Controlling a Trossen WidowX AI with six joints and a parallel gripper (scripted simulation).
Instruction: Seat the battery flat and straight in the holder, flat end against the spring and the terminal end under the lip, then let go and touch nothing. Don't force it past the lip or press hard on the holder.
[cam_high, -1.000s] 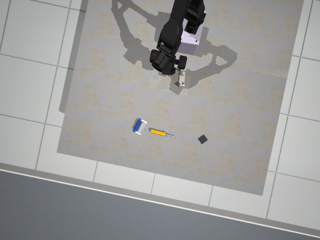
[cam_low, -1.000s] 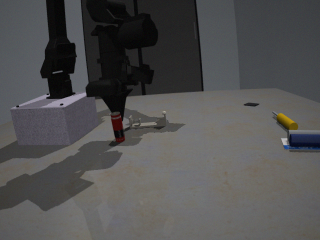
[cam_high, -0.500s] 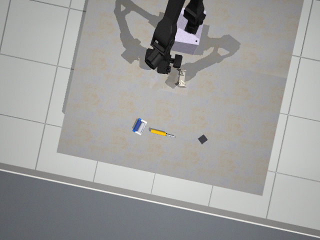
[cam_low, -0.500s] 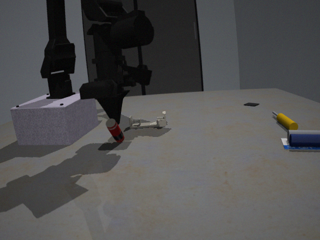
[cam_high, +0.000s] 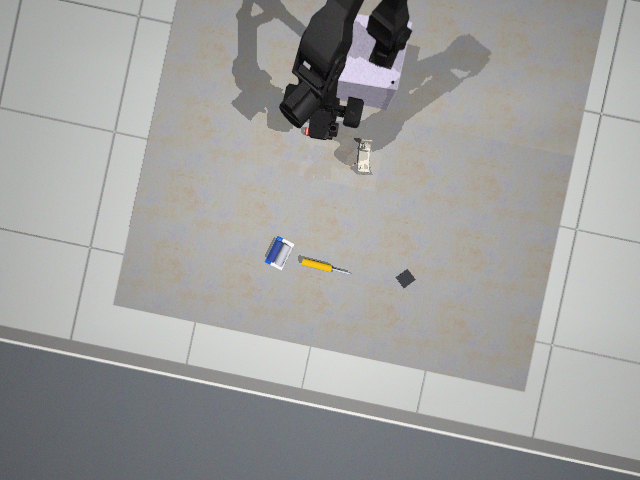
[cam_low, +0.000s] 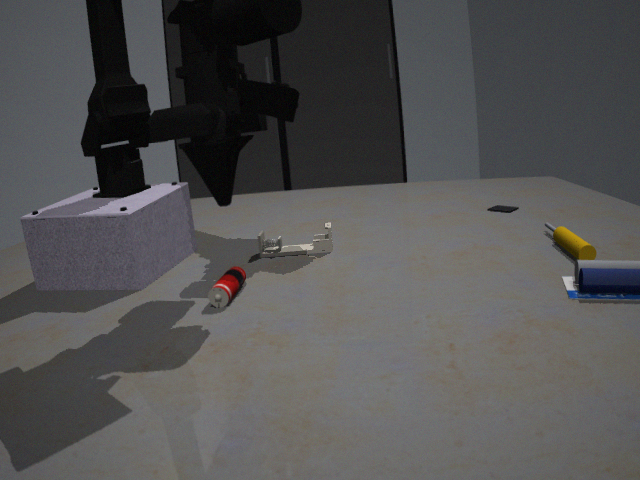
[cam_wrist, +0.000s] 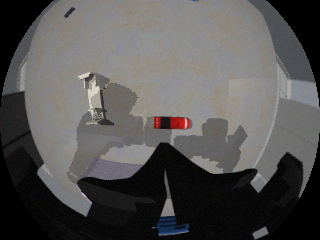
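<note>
Now: gripper tip 80 mm above the battery and 20 mm to the left of it. From my gripper tip the other things lie so: yellow-handled screwdriver: 370 mm ahead, 180 mm to the left, 80 mm below; then white card: 380 mm ahead, 80 mm below, 20 mm to the left.
</note>
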